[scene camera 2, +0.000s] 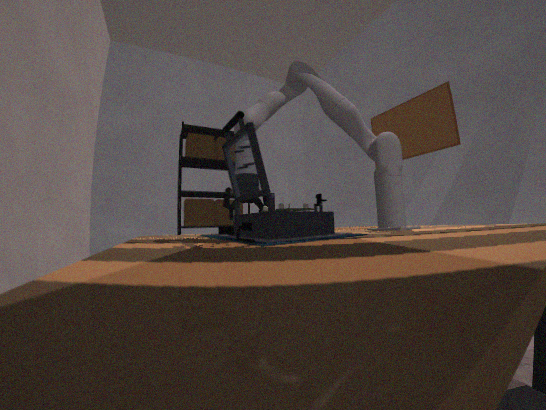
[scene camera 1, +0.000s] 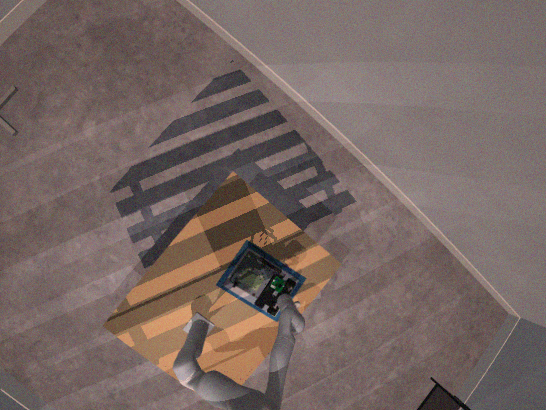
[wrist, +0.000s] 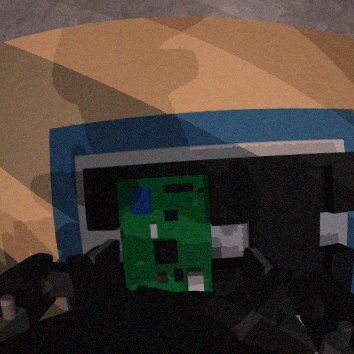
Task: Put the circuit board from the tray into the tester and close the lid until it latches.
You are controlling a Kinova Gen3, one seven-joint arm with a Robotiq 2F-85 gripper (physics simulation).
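Frame: origin at the arm's base, x back, y right, z up, level; metres.
Seen in the pictures: gripper, fingertip midpoint: (scene camera 1: 279,289) (wrist: 180,257); arm's base, origin of the base link: (scene camera 2: 391,227) (scene camera 1: 199,327).
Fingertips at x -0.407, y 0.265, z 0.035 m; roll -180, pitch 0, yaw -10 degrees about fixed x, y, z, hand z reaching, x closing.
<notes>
Offsets run from my fingertips to a thing's middle. "spot": to the spot under its first point. Level surfaces: height alone.
The green circuit board {dx -0.013, dy +0.002, dz -0.019 m} (scene camera 1: 278,282) (wrist: 165,232) lies flat in the black tray (scene camera 1: 266,300) (wrist: 100,211) on the blue mat {dz -0.040 m} (scene camera 1: 232,264) (scene camera 2: 328,237) (wrist: 228,126). My gripper (wrist: 180,257) (scene camera 1: 280,294) is open and empty. It hangs just above the board, with one dark finger on each side of the board's near end. The tester {spot: dx +0.009, dy -0.174, dz +0.027 m} (scene camera 1: 251,277) (scene camera 2: 296,224) sits beside the tray on the same mat. Its lid (scene camera 2: 257,163) stands open, tilted up. In the side view the gripper is mostly hidden behind the lid frame.
The wooden table {dz -0.042 m} (scene camera 1: 170,276) (scene camera 2: 271,325) carries the mat and the arm's base (scene camera 1: 198,323) (scene camera 2: 389,195). A dark shelf rack (scene camera 2: 179,183) with brown boxes stands behind the tester. A brown panel (scene camera 2: 418,122) hangs on the wall. A dark object (scene camera 1: 440,396) sits on the floor.
</notes>
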